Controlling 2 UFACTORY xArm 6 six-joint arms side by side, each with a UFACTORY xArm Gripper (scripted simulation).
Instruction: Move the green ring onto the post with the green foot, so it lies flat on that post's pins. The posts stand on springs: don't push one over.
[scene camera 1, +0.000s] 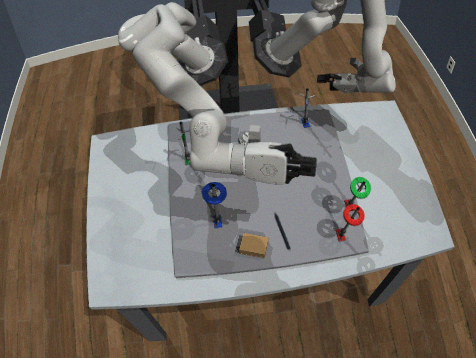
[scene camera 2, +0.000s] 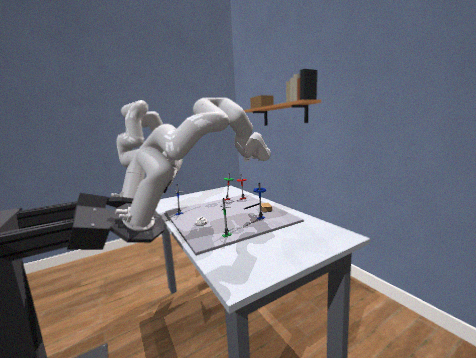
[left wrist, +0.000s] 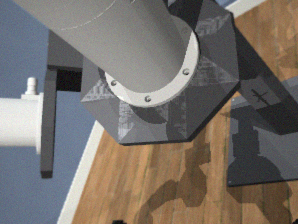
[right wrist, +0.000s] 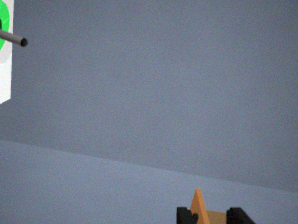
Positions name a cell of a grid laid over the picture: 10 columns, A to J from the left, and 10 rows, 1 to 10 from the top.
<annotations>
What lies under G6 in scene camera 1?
A grey mat.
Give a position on a grey mat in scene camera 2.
At F7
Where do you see my right gripper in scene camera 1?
At G5
</annotations>
